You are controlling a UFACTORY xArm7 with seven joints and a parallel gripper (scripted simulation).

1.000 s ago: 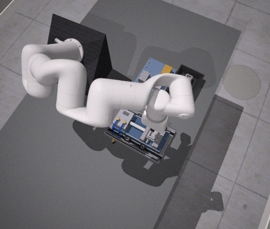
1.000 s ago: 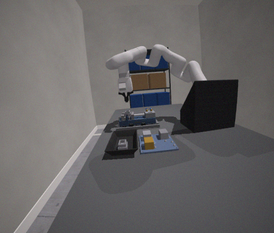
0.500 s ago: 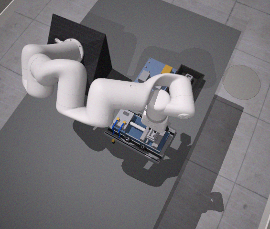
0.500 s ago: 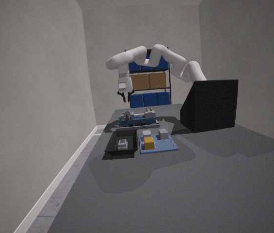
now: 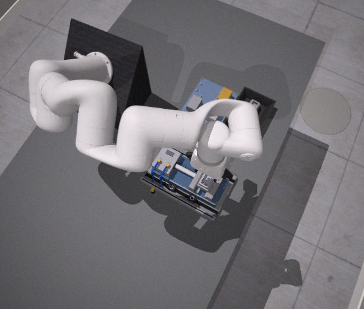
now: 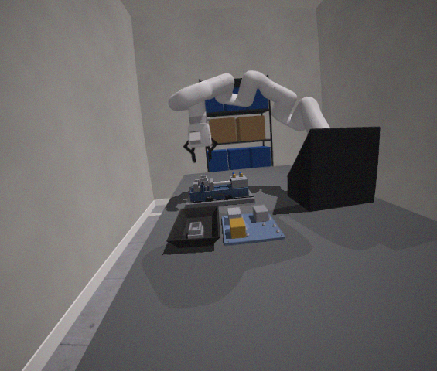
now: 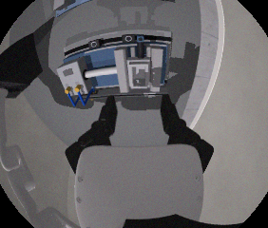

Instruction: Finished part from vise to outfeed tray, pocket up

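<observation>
My hand is 6 cm past the blue vise and 16 cm above it. From my hand the other things lie so: yellow blank 15 cm behind, 35 cm to the left, 17 cm below.
</observation>
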